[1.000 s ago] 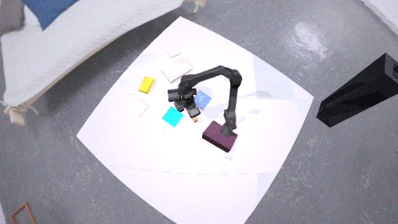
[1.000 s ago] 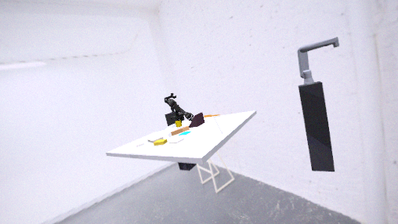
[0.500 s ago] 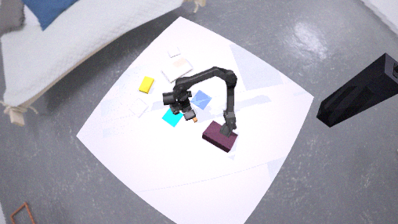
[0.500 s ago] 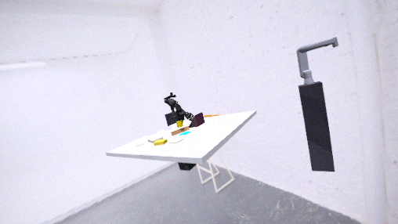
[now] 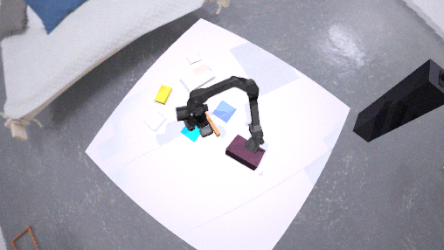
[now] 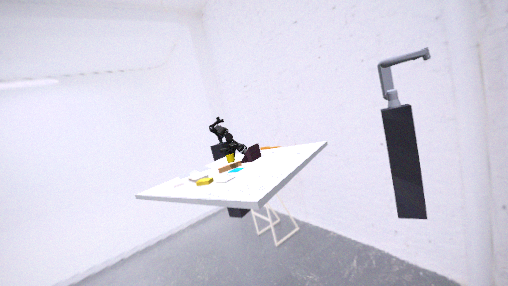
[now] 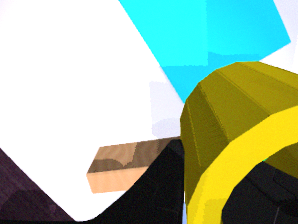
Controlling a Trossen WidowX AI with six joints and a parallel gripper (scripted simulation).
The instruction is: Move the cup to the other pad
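The wooden strip is 9 cm below my gripper tip, 6 cm to the right of it and 1 cm ahead of it. Round my gripper tip: yellow cup (2 cm to the right, 2 cm ahead); blue pad (16 cm to the right, 11 cm below, 4 cm behind).
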